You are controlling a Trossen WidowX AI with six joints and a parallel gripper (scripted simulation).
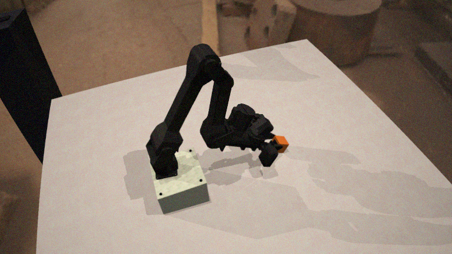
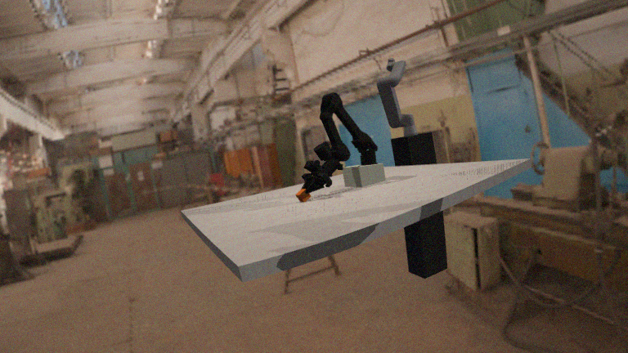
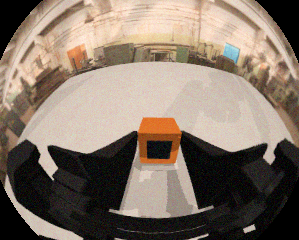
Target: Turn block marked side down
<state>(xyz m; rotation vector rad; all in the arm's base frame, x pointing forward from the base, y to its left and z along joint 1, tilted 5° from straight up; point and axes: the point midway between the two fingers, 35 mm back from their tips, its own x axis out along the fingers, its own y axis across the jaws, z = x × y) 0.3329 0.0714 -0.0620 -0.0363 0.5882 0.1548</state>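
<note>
My gripper tip is now 10 mm past the block and 10 mm above it.
</note>
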